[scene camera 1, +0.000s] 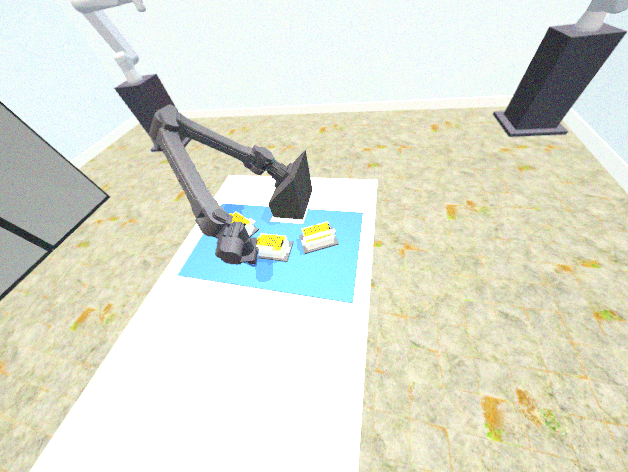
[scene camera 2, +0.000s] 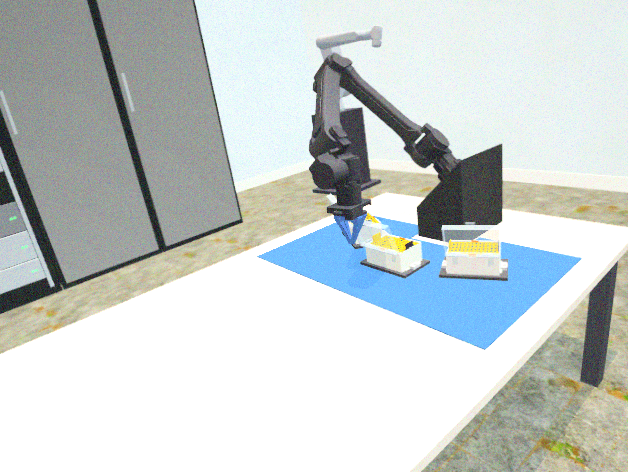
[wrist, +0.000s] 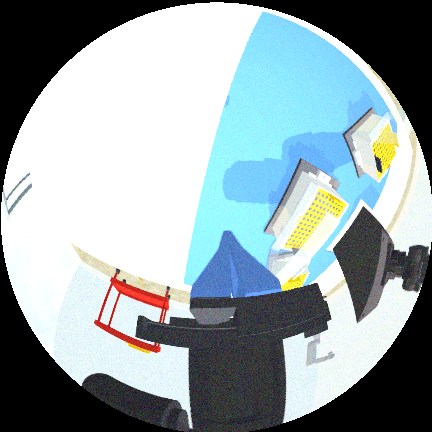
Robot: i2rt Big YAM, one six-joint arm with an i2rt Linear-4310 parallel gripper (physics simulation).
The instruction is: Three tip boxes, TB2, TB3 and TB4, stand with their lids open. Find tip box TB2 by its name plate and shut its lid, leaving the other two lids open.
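Places are measured from the arm's base along level axes (x right, y ahead, z up), in millimetres.
Pixels of known places: gripper, fingertip midpoint: (scene camera 1: 254,266) (scene camera 2: 351,243) (wrist: 226,234); arm's base, link origin: (scene camera 1: 284,176) (scene camera 2: 458,179) (wrist: 386,263).
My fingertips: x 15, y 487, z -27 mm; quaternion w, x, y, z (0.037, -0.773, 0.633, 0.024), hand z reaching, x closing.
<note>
Ahead of a thing's pixels: the offset from my fingertips to its top centre. "spot": to the spot under its first point. Level surfaces: height alone.
The middle tip box (scene camera 1: 269,250) (scene camera 2: 388,257) (wrist: 312,220) has a yellow rack; its lid is hard to make out. The right tip box @[spot: dy -144, dx -217, dz -38 mm] (scene camera 1: 318,242) (scene camera 2: 472,263) (wrist: 367,142) has its clear lid standing open behind it in scene camera 2. The back-left tip box (scene camera 1: 250,228) (scene camera 2: 373,232) (wrist: 295,281) is partly hidden by the arm and fingers; a white lid edge @[spot: dy -198, dx +252, dz +28 mm] (scene camera 2: 331,198) shows beside the wrist. Name plates are unreadable, so I cannot tell which box is TB2. My gripper (scene camera 2: 356,245) (wrist: 226,234) is shut and empty, low beside the middle box's left end.
The boxes stand on a blue mat @[dz -115 mm] (scene camera 1: 324,279) (scene camera 2: 477,319) (wrist: 270,80) on the white table @[dz -118 mm] (scene camera 1: 228,365) (scene camera 2: 228,365) (wrist: 130,125). The black arm base (scene camera 1: 293,195) (scene camera 2: 479,190) (wrist: 360,260) stands behind them. The forearm hangs over the mat's left side.
</note>
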